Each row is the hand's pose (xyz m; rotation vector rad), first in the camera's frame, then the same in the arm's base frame.
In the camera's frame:
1: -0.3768 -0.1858 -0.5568 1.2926 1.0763 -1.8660
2: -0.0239 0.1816 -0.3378 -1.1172 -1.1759 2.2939
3: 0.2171 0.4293 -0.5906 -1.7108 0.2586 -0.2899
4: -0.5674 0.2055 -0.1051 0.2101 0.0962 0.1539
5: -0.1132 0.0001 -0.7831 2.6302 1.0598 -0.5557
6: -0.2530 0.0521 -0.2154 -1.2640 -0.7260 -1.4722
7: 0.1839 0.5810 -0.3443 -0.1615 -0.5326 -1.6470
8: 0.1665 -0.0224 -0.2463 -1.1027 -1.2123 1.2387
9: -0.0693 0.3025 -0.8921 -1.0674 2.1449 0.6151
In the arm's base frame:
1: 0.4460 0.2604 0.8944 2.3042 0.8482 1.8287
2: 0.0217 -0.0648 0.7469 1.5274 2.0835 1.4980
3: -0.2435 -0.2242 1.0428 1.0419 -0.9695 -1.0865
4: 0.0618 0.4331 0.4296 1.8227 -2.4232 0.4835
5: 0.2373 0.0656 1.1661 -0.7310 -0.2490 -2.4174
6: 0.1753 0.1208 0.5850 2.1743 -0.0833 -1.7391
7: -0.4019 -0.2082 0.7990 -2.9506 0.1049 0.7010
8: 0.1919 -0.2950 0.6815 0.1913 2.3580 1.8604
9: -0.0621 0.0842 1.2898 -0.0560 -0.7433 0.5331

